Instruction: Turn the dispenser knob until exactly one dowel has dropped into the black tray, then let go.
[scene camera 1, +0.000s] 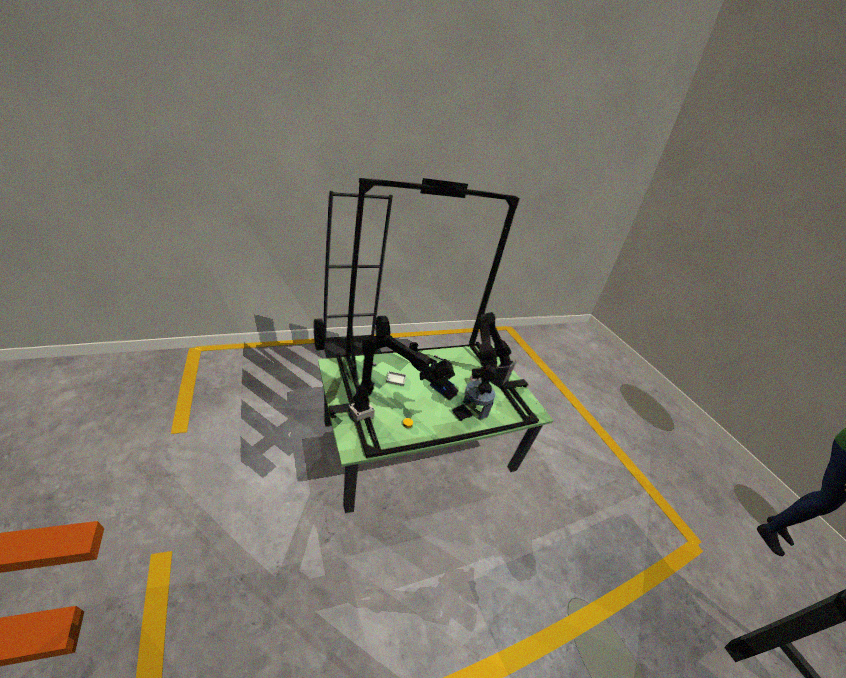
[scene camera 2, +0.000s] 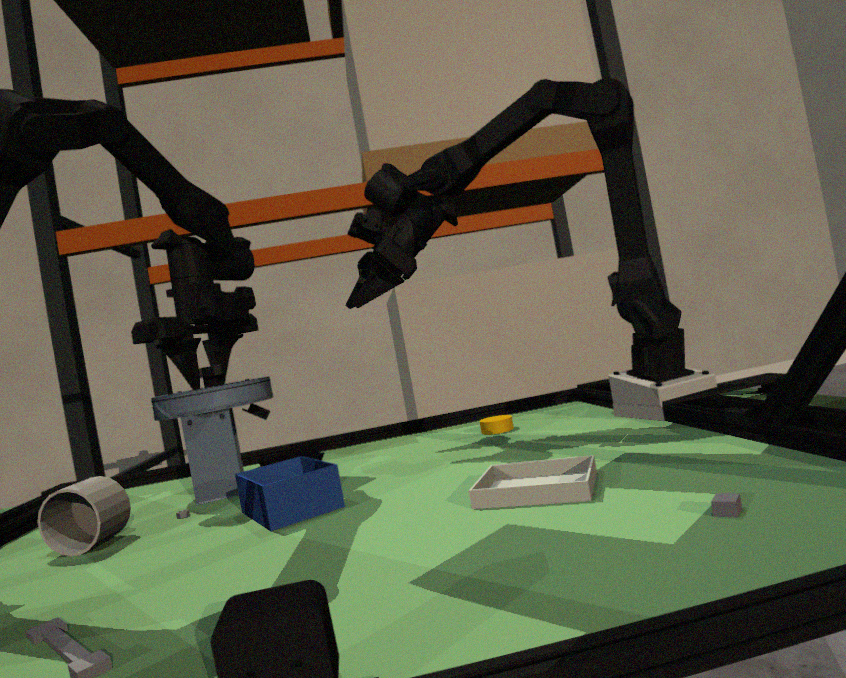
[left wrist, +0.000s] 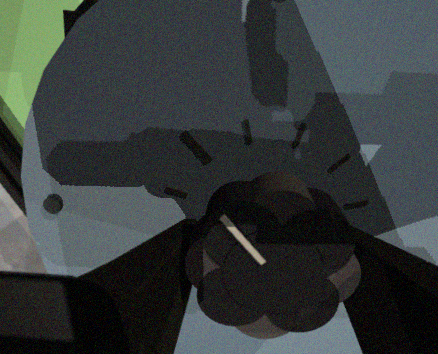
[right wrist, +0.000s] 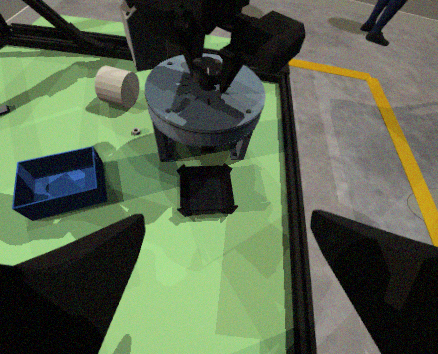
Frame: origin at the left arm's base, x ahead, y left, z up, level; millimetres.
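Seen in the pictures: right gripper, between the fingertips: (scene camera 2: 351, 306) (right wrist: 229, 220); left arm's base, origin of its link: (scene camera 1: 506, 363); right arm's base, origin of its link: (scene camera 1: 361, 407) (scene camera 2: 659, 373).
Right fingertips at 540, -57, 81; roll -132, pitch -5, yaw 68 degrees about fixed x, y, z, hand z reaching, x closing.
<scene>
Offsets run from my right fingertips to a thing's middle, as dx, dy, dz.
The grey-blue dispenser @[-205, +76, -96] (scene camera 1: 480, 395) (scene camera 2: 211, 401) (left wrist: 125, 75) (right wrist: 230, 121) stands upright, a round disc on legs. Its dark lobed knob @[-205, +76, -60] (left wrist: 270, 285) has a pale line slanting to the upper left; a thick dark mark and several thinner ones lie on the disc beyond it. My left gripper (scene camera 2: 205, 381) (left wrist: 263, 234) (right wrist: 209, 84) is shut on the knob from above. The black tray @[-120, +48, -215] (scene camera 1: 462, 412) (right wrist: 206, 192) lies before the dispenser; no dowel shows in its dark inside. My right gripper (scene camera 2: 350, 305) (right wrist: 229, 220) is open and empty, above the table.
A blue bin @[-207, -156, -204] (scene camera 2: 296, 497) (right wrist: 30, 206) stands near the dispenser. A cream cylinder @[-392, -35, -192] (scene camera 2: 105, 504) (right wrist: 110, 86) and small nut @[-292, -28, -224] (scene camera 2: 182, 514) (right wrist: 135, 131) lie nearby. Elsewhere are a pale tray @[-53, -376, -218] (scene camera 2: 533, 494), yellow disc @[+154, -106, -217] (scene camera 1: 407, 423) (scene camera 2: 496, 424), small block @[-47, -549, -221] (scene camera 2: 725, 504) and grey bracket @[-429, -314, -224] (scene camera 2: 67, 646).
</scene>
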